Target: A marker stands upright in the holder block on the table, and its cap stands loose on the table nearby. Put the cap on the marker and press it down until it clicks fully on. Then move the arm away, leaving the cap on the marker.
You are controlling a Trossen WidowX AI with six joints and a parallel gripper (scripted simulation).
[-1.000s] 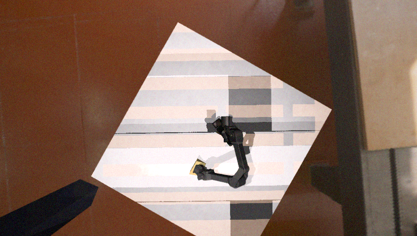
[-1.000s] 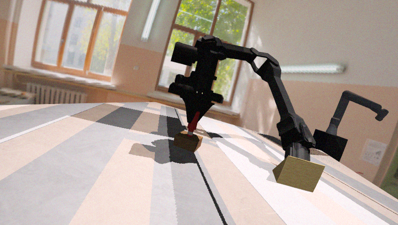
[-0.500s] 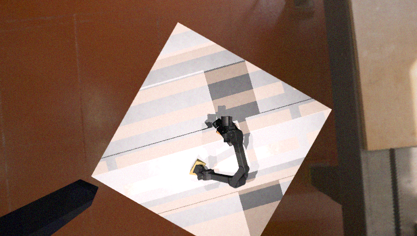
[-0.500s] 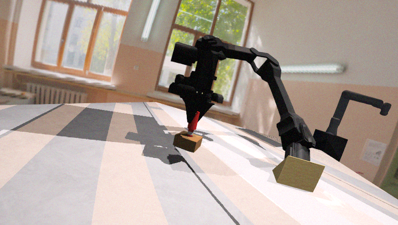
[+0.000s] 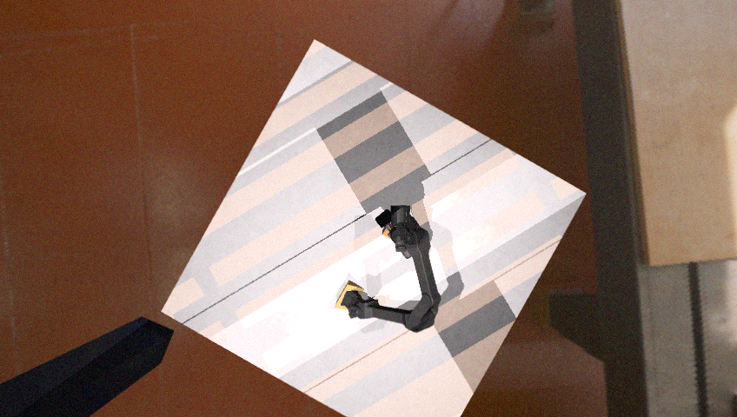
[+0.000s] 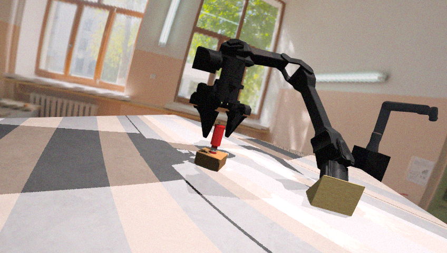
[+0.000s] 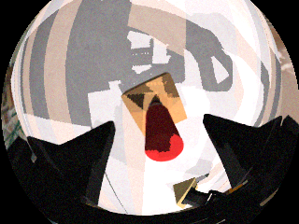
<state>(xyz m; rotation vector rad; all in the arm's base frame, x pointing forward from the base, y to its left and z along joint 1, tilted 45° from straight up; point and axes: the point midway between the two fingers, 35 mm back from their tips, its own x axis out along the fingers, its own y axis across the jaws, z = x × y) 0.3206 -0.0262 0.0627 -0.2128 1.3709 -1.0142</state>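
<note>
Right now my gripper tip is 10 mm below the red cap. Round my gripper tip: brown holder block 60 mm below.
</note>
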